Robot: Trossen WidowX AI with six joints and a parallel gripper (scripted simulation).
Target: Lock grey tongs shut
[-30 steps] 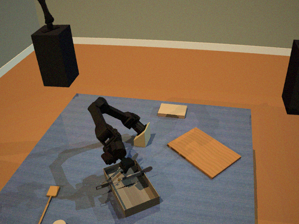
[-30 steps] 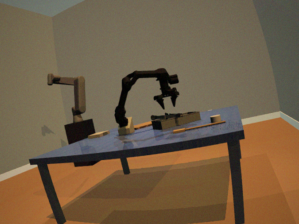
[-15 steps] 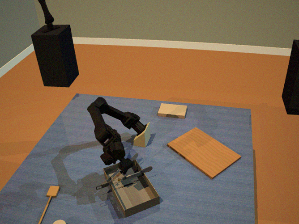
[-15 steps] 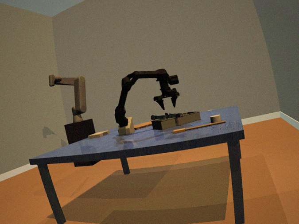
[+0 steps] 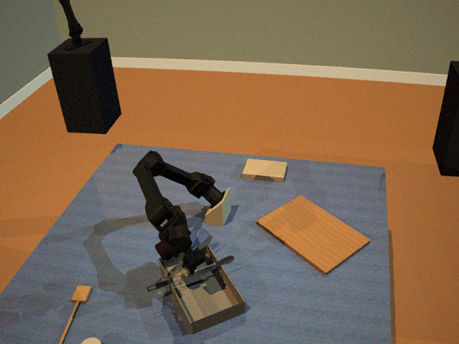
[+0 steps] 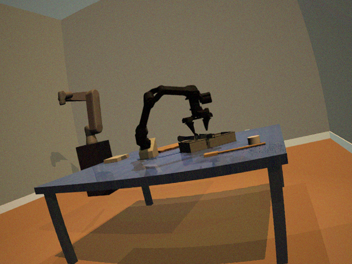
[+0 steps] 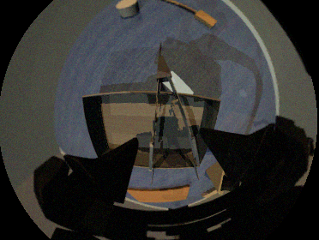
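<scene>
My gripper tip is now 7 cm above the roasting tin, 5 cm to the right of it and 2 cm short of it. Round my gripper tip: pale block 68 cm behind, 18 cm to the left, 8 cm below; then wooden board 40 cm to the left, 31 cm behind, 9 cm below.
</scene>
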